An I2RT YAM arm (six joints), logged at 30 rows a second.
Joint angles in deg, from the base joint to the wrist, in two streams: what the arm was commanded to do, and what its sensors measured. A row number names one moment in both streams.
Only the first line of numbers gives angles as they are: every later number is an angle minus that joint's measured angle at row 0.
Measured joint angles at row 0:
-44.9, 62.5, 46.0, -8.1, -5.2, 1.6
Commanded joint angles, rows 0 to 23:
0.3, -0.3, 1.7, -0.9, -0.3, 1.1
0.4, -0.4, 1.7, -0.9, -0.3, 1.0
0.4, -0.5, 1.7, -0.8, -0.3, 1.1
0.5, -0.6, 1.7, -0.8, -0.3, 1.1
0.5, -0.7, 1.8, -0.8, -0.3, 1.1
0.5, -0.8, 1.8, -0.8, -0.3, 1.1
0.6, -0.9, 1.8, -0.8, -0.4, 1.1
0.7, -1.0, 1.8, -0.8, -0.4, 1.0
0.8, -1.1, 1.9, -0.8, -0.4, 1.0
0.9, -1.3, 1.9, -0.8, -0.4, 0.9
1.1, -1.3, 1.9, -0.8, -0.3, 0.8
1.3, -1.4, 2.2, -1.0, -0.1, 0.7
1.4, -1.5, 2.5, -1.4, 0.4, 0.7
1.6, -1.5, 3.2, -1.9, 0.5, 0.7
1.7, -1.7, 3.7, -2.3, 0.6, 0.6
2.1, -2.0, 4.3, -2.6, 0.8, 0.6
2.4, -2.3, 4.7, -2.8, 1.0, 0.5
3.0, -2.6, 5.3, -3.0, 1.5, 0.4
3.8, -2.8, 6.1, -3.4, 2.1, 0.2
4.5, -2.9, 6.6, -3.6, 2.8, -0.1
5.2, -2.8, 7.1, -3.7, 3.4, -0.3
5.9, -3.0, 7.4, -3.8, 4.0, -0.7
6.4, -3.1, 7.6, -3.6, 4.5, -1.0
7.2, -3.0, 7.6, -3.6, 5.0, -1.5
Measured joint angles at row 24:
5.8, -2.2, 5.8, -2.6, 2.4, -0.5
